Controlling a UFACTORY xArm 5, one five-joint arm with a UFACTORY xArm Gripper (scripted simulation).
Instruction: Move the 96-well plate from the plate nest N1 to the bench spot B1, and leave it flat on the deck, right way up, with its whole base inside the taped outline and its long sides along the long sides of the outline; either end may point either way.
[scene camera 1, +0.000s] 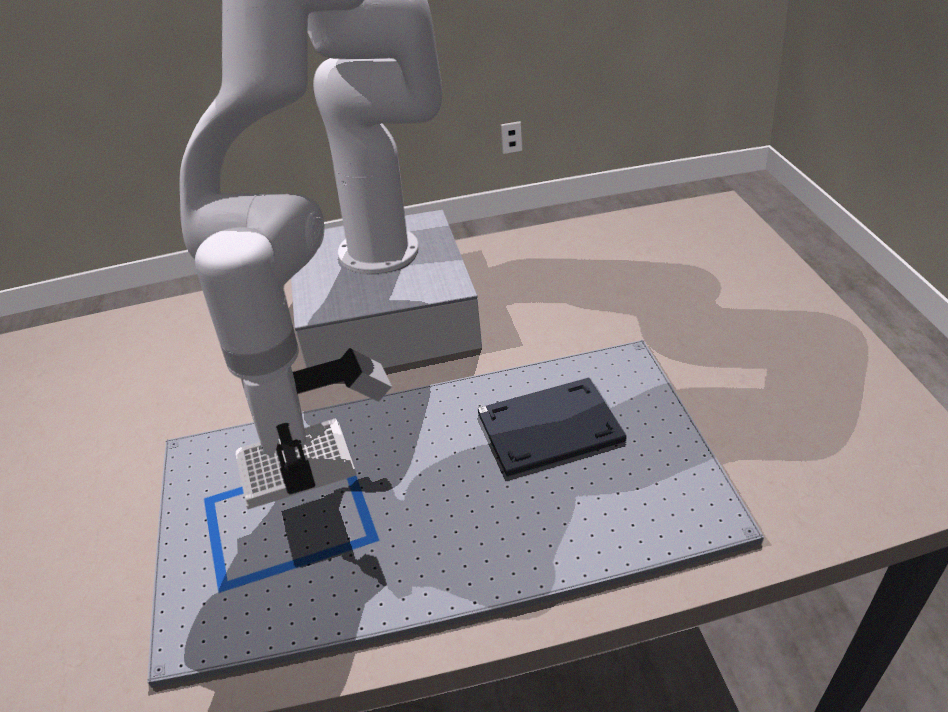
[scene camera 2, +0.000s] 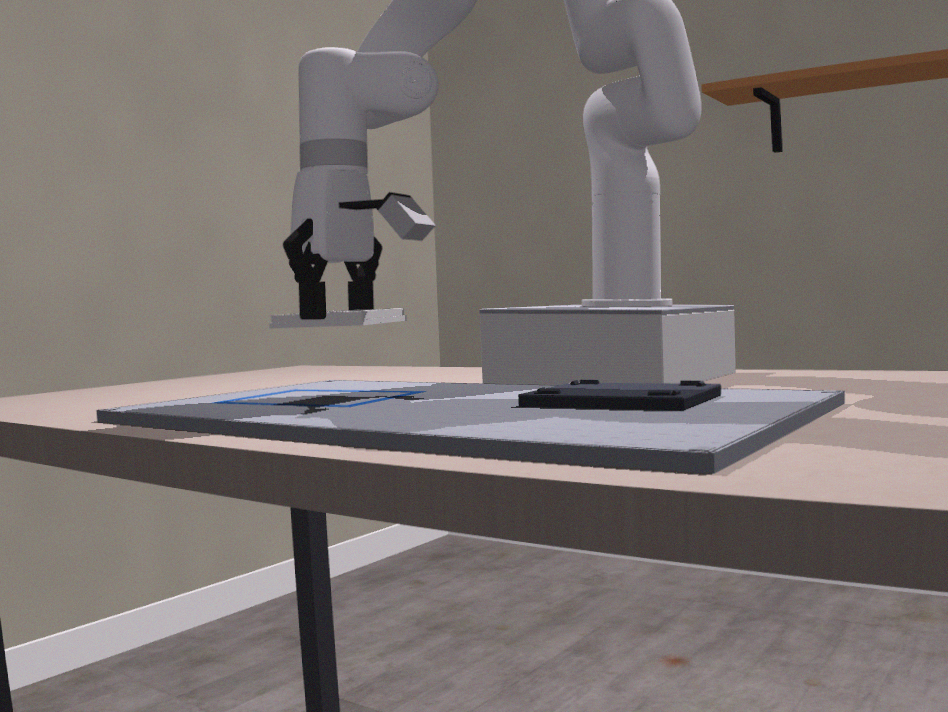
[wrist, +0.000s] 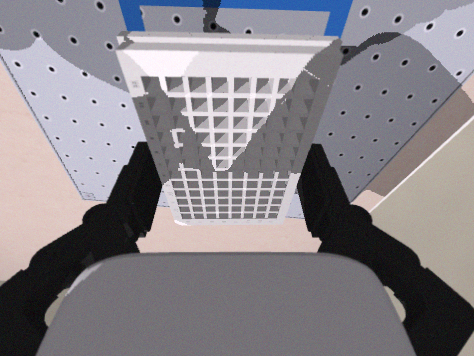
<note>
In view: the gripper (scene camera 2: 338, 317), a white 96-well plate (scene camera 1: 325, 448) and a black plate nest N1 (scene camera 1: 554, 424).
The white 96-well plate is seen too in scene camera 2 (scene camera 2: 376, 316) and in the wrist view (wrist: 265, 94). The gripper shows as well in scene camera 1 (scene camera 1: 294, 461) and in the wrist view (wrist: 230, 161). The black plate nest N1 is seen too in scene camera 2 (scene camera 2: 633, 396).
</note>
